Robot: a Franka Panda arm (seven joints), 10 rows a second.
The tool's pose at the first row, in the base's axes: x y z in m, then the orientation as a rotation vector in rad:
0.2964 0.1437 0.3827 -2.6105 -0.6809 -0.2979
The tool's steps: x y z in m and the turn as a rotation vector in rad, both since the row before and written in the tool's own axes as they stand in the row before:
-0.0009 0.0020 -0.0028 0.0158 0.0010 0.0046
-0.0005 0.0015 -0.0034 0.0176 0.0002 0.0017
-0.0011 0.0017 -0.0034 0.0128 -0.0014 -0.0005
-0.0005 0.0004 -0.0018 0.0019 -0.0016 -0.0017
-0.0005 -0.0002 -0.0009 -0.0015 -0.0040 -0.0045
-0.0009 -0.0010 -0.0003 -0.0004 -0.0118 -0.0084
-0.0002 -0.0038 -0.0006 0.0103 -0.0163 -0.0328
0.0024 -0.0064 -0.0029 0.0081 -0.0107 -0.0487
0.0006 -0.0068 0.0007 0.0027 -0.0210 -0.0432
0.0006 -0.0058 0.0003 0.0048 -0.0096 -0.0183
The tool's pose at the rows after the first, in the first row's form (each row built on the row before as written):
0.2964 0.1405 0.3842 -2.5964 -0.6741 -0.2913
0.2964 0.1375 0.3865 -2.5801 -0.6714 -0.2838
0.2960 0.1341 0.3885 -2.5682 -0.6722 -0.2770
0.2956 0.1327 0.3898 -2.5664 -0.6749 -0.2748
0.2950 0.1322 0.3905 -2.5678 -0.6823 -0.2718
0.2937 0.1324 0.3909 -2.5694 -0.6975 -0.2598
0.2915 0.1349 0.3928 -2.5548 -0.7456 -0.2455
0.2899 0.1394 0.3985 -2.5345 -0.8119 -0.2443
0.2864 0.1449 0.4006 -2.5230 -0.8752 -0.2308
0.2833 0.1494 0.4026 -2.5146 -0.9019 -0.2223

